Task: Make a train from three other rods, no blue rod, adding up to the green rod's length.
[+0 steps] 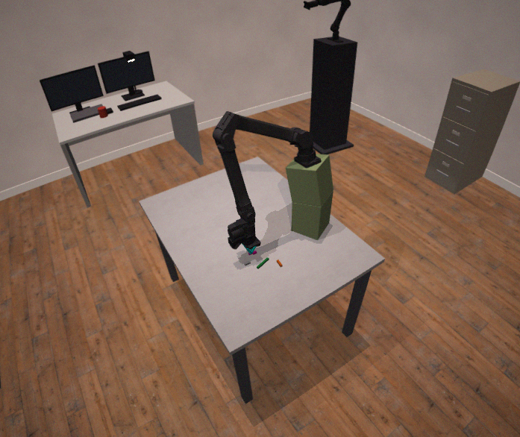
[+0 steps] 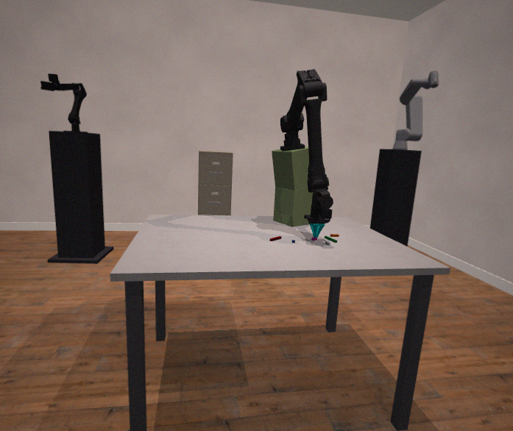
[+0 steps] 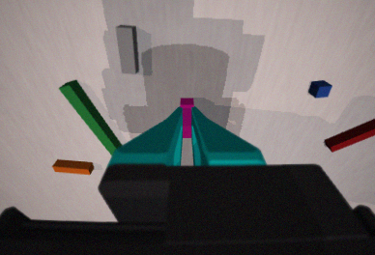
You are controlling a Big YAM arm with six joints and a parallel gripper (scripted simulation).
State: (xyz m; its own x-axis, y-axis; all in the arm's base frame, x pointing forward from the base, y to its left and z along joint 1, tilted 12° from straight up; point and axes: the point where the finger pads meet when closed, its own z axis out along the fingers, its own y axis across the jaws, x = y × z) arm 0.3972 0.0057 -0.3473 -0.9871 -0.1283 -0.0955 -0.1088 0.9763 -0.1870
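Now: hand 4 cm short of the grey rod, 4 cm to the right of it and 2 cm above it. Round my hand: orange rod: 10 cm behind, 12 cm to the left, 2 cm below; green rod: 3 cm behind, 8 cm to the left, 2 cm below; small blue rod: 3 cm ahead, 10 cm to the right, 2 cm below.
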